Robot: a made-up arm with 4 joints. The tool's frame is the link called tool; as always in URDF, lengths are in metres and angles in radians.
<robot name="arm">
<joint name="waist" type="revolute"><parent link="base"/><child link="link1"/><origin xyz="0.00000 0.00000 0.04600" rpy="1.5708 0.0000 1.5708"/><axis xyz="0 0 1"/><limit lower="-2.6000" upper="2.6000"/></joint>
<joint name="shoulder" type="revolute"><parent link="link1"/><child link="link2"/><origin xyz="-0.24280 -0.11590 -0.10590" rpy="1.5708 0.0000 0.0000"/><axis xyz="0 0 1"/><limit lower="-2.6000" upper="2.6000"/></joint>
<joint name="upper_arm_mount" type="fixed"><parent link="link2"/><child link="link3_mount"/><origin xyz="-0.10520 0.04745 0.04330" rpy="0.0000 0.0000 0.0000"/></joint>
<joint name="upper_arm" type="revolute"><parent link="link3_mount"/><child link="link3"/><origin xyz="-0.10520 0.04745 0.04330" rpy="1.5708 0.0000 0.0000"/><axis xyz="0 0 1"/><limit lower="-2.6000" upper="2.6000"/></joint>
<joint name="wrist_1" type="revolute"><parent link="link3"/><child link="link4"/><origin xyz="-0.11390 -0.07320 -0.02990" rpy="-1.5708 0.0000 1.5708"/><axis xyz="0 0 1"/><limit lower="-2.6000" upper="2.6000"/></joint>
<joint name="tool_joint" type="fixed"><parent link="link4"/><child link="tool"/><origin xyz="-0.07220 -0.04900 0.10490" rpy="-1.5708 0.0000 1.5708"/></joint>
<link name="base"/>
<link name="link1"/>
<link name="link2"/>
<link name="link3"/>
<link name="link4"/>
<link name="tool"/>
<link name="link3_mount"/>
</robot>
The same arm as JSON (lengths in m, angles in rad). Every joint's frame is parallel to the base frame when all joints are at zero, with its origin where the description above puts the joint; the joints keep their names.
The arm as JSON. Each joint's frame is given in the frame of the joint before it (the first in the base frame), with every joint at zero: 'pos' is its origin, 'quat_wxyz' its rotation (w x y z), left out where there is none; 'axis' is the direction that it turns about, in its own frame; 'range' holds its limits. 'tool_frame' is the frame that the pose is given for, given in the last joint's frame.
{"length_unit": "m", "angle_unit": "rad", "joints": [
  {"joint": "waist", "pos": [0.0, 0.0, 0.046], "axis": [1.0, 0.0, 0.0], "range": [-2.6, 2.6]},
  {"joint": "shoulder", "pos": [-0.1059, -0.2428, -0.1159], "axis": [0.0, 0.0, -1.0], "range": [-2.6, 2.6]},
  {"joint": "upper_arm", "pos": [0.0949, -0.2104, -0.0866], "axis": [-1.0, 0.0, 0.0], "range": [-2.6, 2.6]},
  {"joint": "wrist_1", "pos": [0.0299, -0.1139, 0.0732], "axis": [0.0, -1.0, 0.0], "range": [-2.6, 2.6]}
], "tool_frame": {"pos": [-0.049, -0.1049, 0.0722], "quat_wxyz": [1.0, -0.000004, 0.000004, 0.000004]}}

